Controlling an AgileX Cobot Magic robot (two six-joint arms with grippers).
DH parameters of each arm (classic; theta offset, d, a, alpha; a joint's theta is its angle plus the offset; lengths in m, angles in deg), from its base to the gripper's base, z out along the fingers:
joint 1: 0 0.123 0 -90
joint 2: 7.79 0 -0.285 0
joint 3: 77.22 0 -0.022 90
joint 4: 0 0.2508 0 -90
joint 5: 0 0 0.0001 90
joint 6: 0 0.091 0 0
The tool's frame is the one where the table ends.
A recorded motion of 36 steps. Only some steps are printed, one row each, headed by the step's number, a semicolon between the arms.
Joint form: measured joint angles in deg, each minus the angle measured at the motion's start. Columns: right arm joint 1, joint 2, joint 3, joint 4, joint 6, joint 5; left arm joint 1, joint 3, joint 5, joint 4, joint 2, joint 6.
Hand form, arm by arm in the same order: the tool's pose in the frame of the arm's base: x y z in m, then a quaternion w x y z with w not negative. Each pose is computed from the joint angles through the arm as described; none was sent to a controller.
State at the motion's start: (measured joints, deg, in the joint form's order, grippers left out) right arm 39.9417 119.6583 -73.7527 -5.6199 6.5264 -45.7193; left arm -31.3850 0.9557 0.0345 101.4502 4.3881 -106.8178
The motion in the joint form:
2: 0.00 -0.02 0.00 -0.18 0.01 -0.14; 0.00 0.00 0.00 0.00 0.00 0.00
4: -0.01 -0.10 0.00 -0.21 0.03 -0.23; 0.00 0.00 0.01 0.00 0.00 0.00
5: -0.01 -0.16 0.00 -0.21 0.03 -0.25; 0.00 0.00 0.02 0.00 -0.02 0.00
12: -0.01 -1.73 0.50 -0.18 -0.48 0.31; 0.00 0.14 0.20 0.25 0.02 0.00
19: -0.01 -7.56 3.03 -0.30 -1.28 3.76; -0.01 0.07 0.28 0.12 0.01 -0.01
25: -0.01 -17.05 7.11 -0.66 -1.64 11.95; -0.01 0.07 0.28 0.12 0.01 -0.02
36: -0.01 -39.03 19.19 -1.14 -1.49 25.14; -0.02 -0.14 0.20 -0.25 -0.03 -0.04
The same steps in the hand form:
2: 0.3543 0.3053 0.2093 0.67696 -0.24242 0.63195 0.28913; 0.0542 -0.0329 0.2030 0.66908 0.15945 0.69109 -0.22205
4: 0.3542 0.3052 0.2101 0.67785 -0.24219 0.63088 0.28958; 0.0542 -0.0328 0.2030 0.66911 0.15939 0.69109 -0.22199
5: 0.3542 0.3051 0.2106 0.67829 -0.24204 0.63039 0.28975; 0.0541 -0.0328 0.2031 0.66926 0.15930 0.69097 -0.22198
12: 0.3514 0.3027 0.2199 0.68261 -0.24362 0.62625 0.28724; 0.0544 -0.0326 0.2022 0.66924 0.15995 0.69173 -0.21920
19: 0.3390 0.2920 0.2475 0.68493 -0.24905 0.62518 0.27928; 0.0544 -0.0325 0.2027 0.66967 0.15856 0.69144 -0.21980
25: 0.3158 0.2715 0.2840 0.67301 -0.25830 0.64058 0.26457; 0.0544 -0.0325 0.2027 0.66965 0.15850 0.69146 -0.21986
36: 0.2468 0.2115 0.3371 0.65862 -0.26387 0.66018 0.24647; 0.0542 -0.0326 0.2040 0.67008 0.15635 0.69048 -0.22311

